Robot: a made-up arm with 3 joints. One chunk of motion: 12 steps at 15 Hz.
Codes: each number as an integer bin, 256 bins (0 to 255) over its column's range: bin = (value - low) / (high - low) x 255, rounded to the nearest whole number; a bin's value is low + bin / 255 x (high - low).
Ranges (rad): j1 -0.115..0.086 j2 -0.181..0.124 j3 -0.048..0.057
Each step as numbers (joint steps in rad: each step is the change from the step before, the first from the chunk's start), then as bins.
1 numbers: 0.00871 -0.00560 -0.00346
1 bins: 157 147 108
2 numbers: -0.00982 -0.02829 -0.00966
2 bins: 133 128 93
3 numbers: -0.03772 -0.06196 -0.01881
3 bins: 98 100 71
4 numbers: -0.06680 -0.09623 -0.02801
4 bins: 61 71 49
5 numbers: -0.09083 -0.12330 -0.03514
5 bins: 31 48 31
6 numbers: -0.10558 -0.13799 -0.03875
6 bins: 12 36 22
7 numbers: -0.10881 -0.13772 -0.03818
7 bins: 8 36 24
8 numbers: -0.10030 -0.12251 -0.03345
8 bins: 19 49 35
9 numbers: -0.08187 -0.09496 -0.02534
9 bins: 42 72 55
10 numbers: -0.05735 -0.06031 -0.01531
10 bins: 73 101 79
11 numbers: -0.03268 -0.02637 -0.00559
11 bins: 104 129 103
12 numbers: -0.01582 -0.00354 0.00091
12 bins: 126 148 119
